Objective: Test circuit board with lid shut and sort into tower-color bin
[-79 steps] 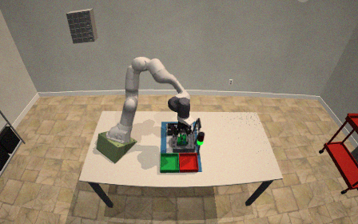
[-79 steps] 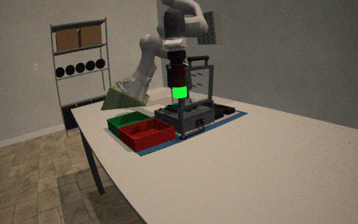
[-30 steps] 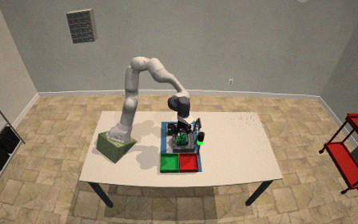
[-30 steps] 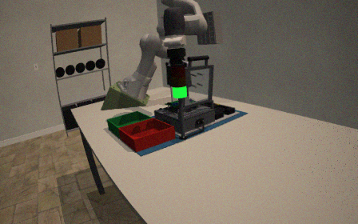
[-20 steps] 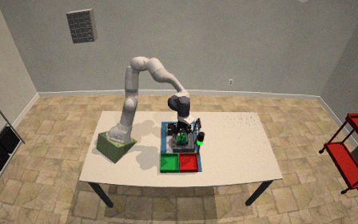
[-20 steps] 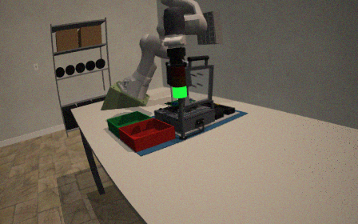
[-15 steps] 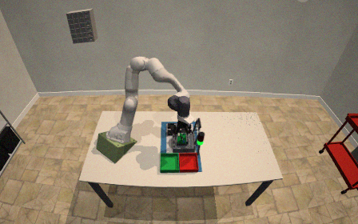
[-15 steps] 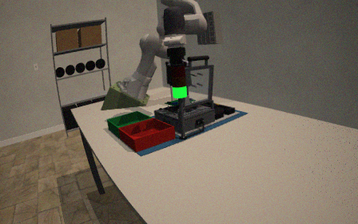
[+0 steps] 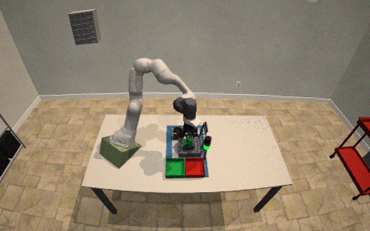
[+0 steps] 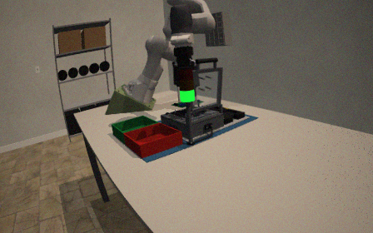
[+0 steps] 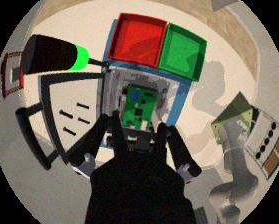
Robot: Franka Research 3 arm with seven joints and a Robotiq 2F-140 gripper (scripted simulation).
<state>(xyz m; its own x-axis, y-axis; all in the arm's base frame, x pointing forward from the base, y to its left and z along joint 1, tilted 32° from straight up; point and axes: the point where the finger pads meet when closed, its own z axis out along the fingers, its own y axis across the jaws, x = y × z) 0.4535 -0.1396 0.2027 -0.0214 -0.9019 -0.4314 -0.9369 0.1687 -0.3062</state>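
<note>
Now: the plate 10 mm ahead of my hand, 10 mm to the left of it and 60 mm below it. Also, from my hand: red bin 40 mm ahead, 200 mm to the right, 110 mm below; green circuit board 20 mm below; clear lid 120 mm ahead, 60 mm above.
</note>
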